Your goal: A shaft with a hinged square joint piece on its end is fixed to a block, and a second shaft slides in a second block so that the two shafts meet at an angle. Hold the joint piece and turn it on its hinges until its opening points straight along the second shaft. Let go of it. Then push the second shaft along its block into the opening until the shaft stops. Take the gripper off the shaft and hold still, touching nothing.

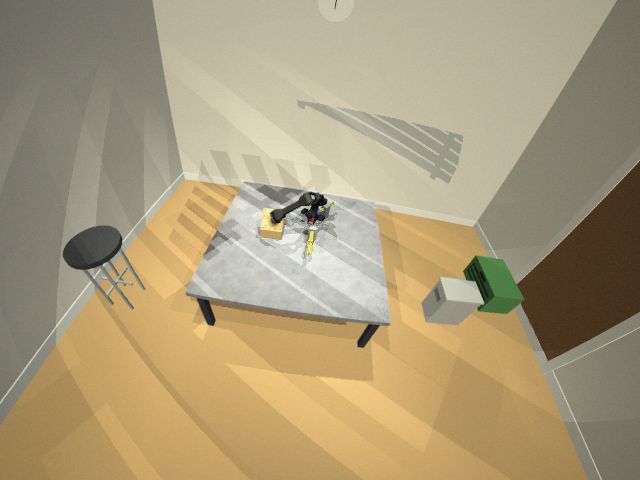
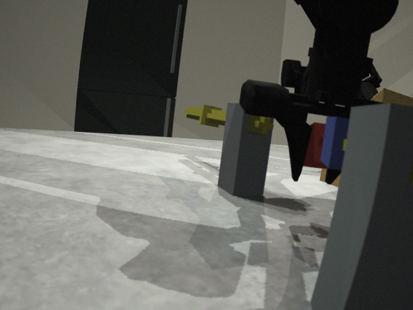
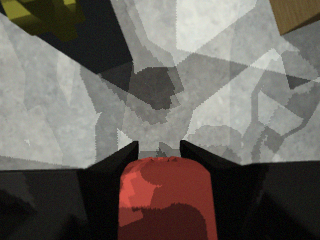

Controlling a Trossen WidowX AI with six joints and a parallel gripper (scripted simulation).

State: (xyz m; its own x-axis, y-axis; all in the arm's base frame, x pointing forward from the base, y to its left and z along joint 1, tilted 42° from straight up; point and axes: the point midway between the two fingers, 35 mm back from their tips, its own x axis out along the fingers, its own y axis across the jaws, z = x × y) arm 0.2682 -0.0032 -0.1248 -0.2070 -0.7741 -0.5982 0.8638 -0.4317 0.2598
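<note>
Now: the red square joint piece 40 mm above my gripper tip, 20 mm to the left of it and 10 mm ahead of it.
</note>
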